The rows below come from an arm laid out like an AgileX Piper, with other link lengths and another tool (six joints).
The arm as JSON. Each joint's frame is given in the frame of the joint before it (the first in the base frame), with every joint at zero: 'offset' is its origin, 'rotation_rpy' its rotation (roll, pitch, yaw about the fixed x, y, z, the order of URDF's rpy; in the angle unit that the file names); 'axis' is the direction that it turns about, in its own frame. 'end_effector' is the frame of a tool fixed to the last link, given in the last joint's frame.
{
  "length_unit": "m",
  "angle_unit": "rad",
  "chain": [
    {
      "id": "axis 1",
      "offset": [
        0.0,
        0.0,
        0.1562
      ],
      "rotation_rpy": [
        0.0,
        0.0,
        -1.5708
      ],
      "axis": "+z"
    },
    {
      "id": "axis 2",
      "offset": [
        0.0,
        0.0,
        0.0
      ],
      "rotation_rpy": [
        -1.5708,
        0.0,
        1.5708
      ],
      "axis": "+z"
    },
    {
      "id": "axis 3",
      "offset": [
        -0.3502,
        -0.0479,
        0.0
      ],
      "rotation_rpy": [
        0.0,
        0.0,
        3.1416
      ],
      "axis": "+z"
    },
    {
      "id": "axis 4",
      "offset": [
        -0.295,
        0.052,
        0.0
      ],
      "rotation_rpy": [
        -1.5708,
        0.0,
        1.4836
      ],
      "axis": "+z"
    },
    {
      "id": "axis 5",
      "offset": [
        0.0,
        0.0,
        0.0
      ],
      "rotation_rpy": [
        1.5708,
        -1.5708,
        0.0
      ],
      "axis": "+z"
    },
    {
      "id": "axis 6",
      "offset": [
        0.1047,
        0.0,
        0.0
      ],
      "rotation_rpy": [
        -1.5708,
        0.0,
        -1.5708
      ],
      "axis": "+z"
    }
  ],
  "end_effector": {
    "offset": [
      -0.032,
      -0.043,
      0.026
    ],
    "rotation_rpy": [
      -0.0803,
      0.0,
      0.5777
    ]
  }
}
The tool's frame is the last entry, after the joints.
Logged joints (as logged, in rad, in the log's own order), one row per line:
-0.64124 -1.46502 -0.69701 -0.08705 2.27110 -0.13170
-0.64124 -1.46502 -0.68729 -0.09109 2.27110 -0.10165
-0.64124 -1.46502 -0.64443 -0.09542 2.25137 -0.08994
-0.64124 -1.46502 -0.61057 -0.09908 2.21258 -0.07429
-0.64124 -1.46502 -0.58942 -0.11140 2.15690 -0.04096
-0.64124 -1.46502 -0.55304 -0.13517 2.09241 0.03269
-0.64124 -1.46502 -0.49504 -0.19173 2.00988 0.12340
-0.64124 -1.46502 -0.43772 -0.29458 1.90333 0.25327
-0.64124 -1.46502 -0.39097 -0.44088 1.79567 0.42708
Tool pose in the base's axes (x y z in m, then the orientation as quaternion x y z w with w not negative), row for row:
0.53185 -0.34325 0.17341 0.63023 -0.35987 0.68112 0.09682
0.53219 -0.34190 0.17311 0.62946 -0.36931 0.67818 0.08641
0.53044 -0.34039 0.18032 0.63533 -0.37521 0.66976 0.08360
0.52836 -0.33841 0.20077 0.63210 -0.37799 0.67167 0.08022
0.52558 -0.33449 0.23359 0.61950 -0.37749 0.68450 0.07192
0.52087 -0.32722 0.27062 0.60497 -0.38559 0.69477 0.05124
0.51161 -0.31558 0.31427 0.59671 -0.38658 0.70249 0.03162
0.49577 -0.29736 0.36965 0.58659 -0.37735 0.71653 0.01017
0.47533 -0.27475 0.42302 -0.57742 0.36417 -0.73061 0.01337
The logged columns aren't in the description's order. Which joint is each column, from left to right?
Columns, left to right: axis 1, axis 3, axis 5, axis 4, axis 2, axis 6.
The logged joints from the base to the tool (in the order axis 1, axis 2, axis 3, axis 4, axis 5, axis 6), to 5 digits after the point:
-0.64124 2.27110 -1.46502 -0.08705 -0.69701 -0.13170
-0.64124 2.27110 -1.46502 -0.09109 -0.68729 -0.10165
-0.64124 2.25137 -1.46502 -0.09542 -0.64443 -0.08994
-0.64124 2.21258 -1.46502 -0.09908 -0.61057 -0.07429
-0.64124 2.15690 -1.46502 -0.11140 -0.58942 -0.04096
-0.64124 2.09241 -1.46502 -0.13517 -0.55304 0.03269
-0.64124 2.00988 -1.46502 -0.19173 -0.49504 0.12340
-0.64124 1.90333 -1.46502 -0.29458 -0.43772 0.25327
-0.64124 1.79567 -1.46502 -0.44088 -0.39097 0.42708

